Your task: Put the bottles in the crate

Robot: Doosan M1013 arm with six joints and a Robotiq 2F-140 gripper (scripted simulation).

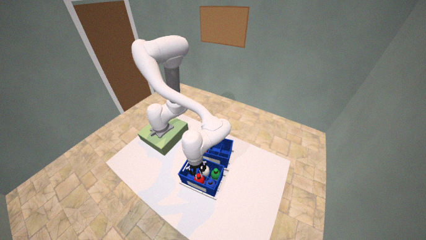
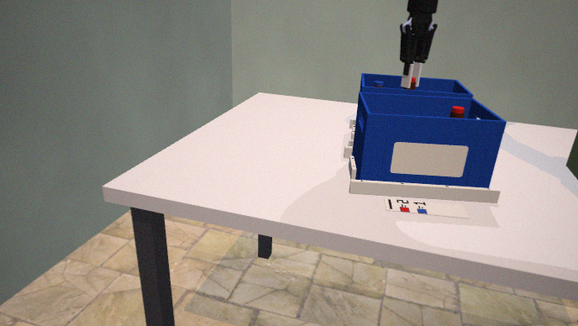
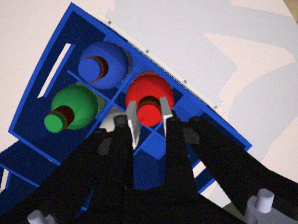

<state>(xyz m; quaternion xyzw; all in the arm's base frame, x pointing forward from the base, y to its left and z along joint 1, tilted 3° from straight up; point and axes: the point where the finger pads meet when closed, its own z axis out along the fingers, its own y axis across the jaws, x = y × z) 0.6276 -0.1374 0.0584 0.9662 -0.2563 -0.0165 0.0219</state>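
My hand is 80 mm above the red bottle. Round my hand: white bottle (100 mm below, 90 mm to the left, 20 mm behind); then blue bottle (100 mm below, 80 mm ahead, 30 mm to the left); then green-label bottle (110 mm to the left, 100 mm below, 60 mm ahead).
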